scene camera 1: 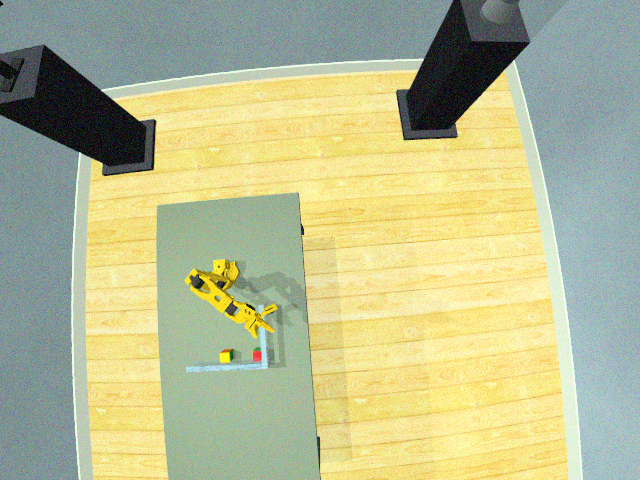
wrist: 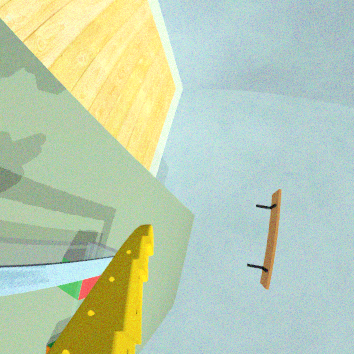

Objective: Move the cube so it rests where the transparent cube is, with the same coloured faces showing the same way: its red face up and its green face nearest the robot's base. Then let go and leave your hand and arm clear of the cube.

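Seen in the pictures: hand at its tool point: [scene camera 1: 273,331] [wrist: 151,235]; arm's base at its link origin: [scene camera 1: 227,277].
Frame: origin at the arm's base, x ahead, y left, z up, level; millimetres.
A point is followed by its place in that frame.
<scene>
The cube [scene camera 1: 226,355] {y -3, x 304, z 40 mm} stands on the table left of the transparent cube in the scene view, yellow face up, an orange side towards the robot's base and a green side on the right. A sliver of the cube [wrist: 48,349] {y 5, x 292, z 7 mm} shows at the wrist view's lower left. The transparent cube [scene camera 1: 257,354] {y 121, x 306, z 40 mm} [wrist: 90,287] {y 114, x 312, z 40 mm} shows red on top and green towards the base, in the corner of the pale blue walls; my jaw and a wall partly hide it in the wrist view. My gripper [scene camera 1: 273,319] {y 213, x 191, z 148 mm} is fully open and empty, raised near the long wall, apart from both cubes.
Low pale blue walls [scene camera 1: 227,367] {y 7, x 342, z 60 mm} [wrist: 50,276] {y 152, x 227, z 60 mm} form an L on the grey-green table [scene camera 1: 206,423] {y -125, x 593, z 0 mm} [wrist: 165,240] {y 157, x 737, z 0 mm}. One wall runs beyond the cubes, the other along their right towards my arm. Two black pillars [scene camera 1: 77,111] [scene camera 1: 447,77] stand on the wooden floor [scene camera 1: 439,258] [wrist: 120,90].
</scene>
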